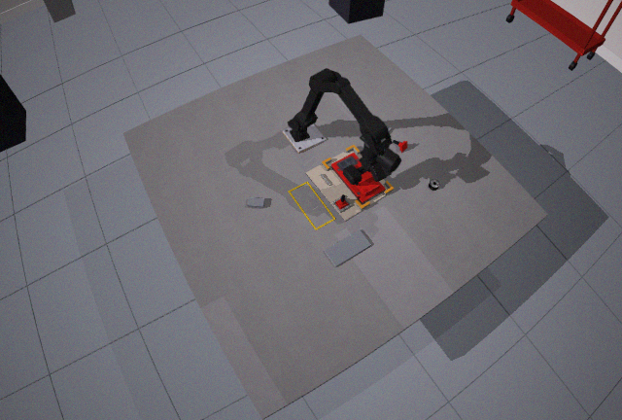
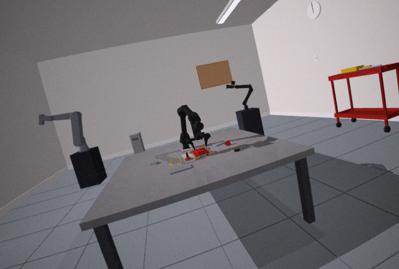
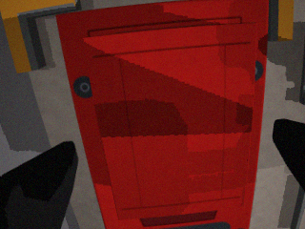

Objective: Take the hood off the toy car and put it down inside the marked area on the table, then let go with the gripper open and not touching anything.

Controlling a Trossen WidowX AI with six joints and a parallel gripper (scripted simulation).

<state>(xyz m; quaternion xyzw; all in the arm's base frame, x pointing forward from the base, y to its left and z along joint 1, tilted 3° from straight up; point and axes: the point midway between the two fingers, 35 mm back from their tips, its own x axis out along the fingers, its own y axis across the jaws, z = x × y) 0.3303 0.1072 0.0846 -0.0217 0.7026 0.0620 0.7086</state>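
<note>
My gripper tip is now 1 cm above the red hood. The rest, counted from my gripper tip: toy car wheel (25 cm to the left, 11 cm ahead, 5 cm below).
</note>
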